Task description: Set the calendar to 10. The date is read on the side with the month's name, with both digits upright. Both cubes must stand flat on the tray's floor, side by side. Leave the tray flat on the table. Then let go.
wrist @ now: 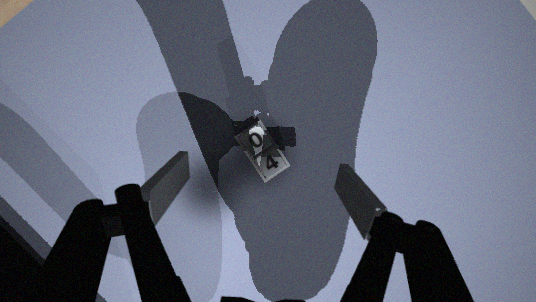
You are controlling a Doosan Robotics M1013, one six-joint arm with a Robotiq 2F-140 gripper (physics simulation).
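Observation:
The calendar is seen from above near the middle of the wrist view, turned at an angle. One cube (256,139) shows a 0 on its top face, and the other cube (272,162) shows a 4 on its top face. They are side by side in the small tray (266,180), whose thin pale rim shows along the lower edge. The side faces of the cubes and the side with the month's name are hidden from this angle. My gripper (264,170) is wide open and empty, above the calendar, with one finger to the left and one to the right.
The calendar stands on a pale blue table top (440,150). Large dark shadows of the arm and gripper fall across the table and over part of the calendar. A tan surface (11,9) shows past the table edge at the top left corner.

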